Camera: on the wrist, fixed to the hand. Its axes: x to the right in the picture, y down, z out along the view.
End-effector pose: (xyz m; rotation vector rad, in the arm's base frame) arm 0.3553 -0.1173 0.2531 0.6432 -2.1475 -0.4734
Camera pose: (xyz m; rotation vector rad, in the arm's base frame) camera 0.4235 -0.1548 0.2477 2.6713 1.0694 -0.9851
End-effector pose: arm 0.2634 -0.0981 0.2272 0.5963 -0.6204 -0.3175
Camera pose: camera 0.2795 -0.1078 0.1515 -1.0195 -1.5600 2.3701
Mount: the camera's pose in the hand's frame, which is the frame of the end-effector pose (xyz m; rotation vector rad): -0.0172 -0.0520 -0.0556 0.0211 0.8450 -3.0132
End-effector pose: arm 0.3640 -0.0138 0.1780 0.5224 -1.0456 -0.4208
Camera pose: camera 0.4018 -0.0345 0.1130 -1.6153 -1.3696 2.1711
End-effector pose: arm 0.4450 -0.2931 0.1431 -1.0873 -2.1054 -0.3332
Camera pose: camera 0.4377 -0.3640 0.1748 2.4320 -0.9283 -1.3632
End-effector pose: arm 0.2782 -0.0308 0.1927 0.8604 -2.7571 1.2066
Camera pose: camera 0.3070 -0.0133 0.2631 1.7236 0.6090 0.1779
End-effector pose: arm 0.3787 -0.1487 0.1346 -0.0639 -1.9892 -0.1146
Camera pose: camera 0.4311 -0.2064 0.1388 2.3223 0.3253 -1.4802
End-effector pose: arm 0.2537 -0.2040 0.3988 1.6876 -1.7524 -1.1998
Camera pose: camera 0.3311 -0.1977 0.3912 -1.9879 -1.7330 0.1067
